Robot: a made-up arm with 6 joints.
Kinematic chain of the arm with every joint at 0, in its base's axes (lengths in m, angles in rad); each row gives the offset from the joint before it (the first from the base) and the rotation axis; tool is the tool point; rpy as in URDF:
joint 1: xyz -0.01 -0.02 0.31 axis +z
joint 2: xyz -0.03 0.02 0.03 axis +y
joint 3: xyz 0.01 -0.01 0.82 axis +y
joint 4: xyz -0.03 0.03 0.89 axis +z
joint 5: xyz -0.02 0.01 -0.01 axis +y
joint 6: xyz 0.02 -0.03 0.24 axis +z
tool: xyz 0.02 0.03 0.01 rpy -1.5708 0 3.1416
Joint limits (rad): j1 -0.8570..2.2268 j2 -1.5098..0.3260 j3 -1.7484..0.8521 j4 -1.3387..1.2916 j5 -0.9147..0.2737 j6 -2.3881..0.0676
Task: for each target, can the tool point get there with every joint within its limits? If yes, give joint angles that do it. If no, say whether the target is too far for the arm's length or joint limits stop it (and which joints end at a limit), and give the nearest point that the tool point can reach.
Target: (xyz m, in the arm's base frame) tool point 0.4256 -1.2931 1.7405
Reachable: yes | joints 1.9454 -0.6059 -0.3059 0.5372 0.1627 -1.0190
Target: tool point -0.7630 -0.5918 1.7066
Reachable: yes | joints 0.6343 0.0775 -1.0753 0.9813 -0.3734 -0.1612
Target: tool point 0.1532 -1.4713 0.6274
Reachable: yes | joints 1.7280 -0.5086 -1.4834 1.0682 0.0825 -1.5358
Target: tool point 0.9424 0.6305 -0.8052
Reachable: no: joint limits stop it (at a limit: joint 1, joint 2, joint 3, joint 5, joint 6) | nearest point 0.4730 -0.4066 -0.6314 | short by 1.152 m
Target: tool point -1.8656 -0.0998 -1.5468
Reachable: no: too far | nearest point -1.3809 -0.0790 -0.6105 | short by 1.055 m
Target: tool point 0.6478 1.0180 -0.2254
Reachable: no: joint limits stop it (at a limit: joint 1, joint 2, joint 3, joint 4, joint 5, joint 6) | nearest point -0.2306 0.5769 -0.6307 | short by 1.063 m
